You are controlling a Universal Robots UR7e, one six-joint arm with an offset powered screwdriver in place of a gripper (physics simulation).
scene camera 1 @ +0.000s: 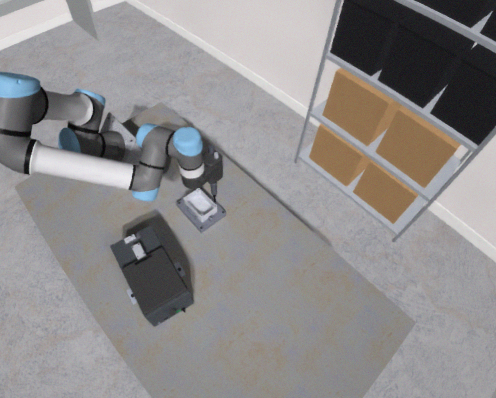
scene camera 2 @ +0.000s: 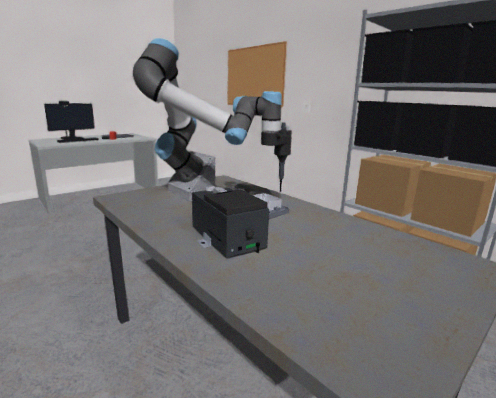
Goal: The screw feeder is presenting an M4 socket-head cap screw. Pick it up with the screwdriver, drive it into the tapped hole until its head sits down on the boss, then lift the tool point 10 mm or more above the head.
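Observation:
The screwdriver [scene camera 1: 215, 200] [scene camera 2: 281, 190] points straight down from the arm's wrist. Its thin tip stands above the right-hand rim of the light grey housing [scene camera 1: 193, 200] [scene camera 2: 272, 202], with a small gap below it in scene camera 2. Whether a screw sits on the tip is too small to tell. The housing is an open box on a dark grey base plate [scene camera 1: 202, 227] [scene camera 2: 281, 213]. Its tapped hole and boss cannot be made out. The dark screw feeder [scene camera 1: 157, 280] [scene camera 2: 245, 227] stands apart from the housing; no screw can be made out at its light pick-up part [scene camera 1: 139, 251].
The feeder and base plate stand on a brown-grey table [scene camera 1: 280, 310] [scene camera 2: 360, 280]. The arm's base [scene camera 2: 205, 165] is at the table's far end. A shelf rack [scene camera 1: 308, 120] [scene camera 2: 353, 120] with boxes stands beyond the table's long edge. A desk [scene camera 2: 95, 159] with a monitor is at the back left.

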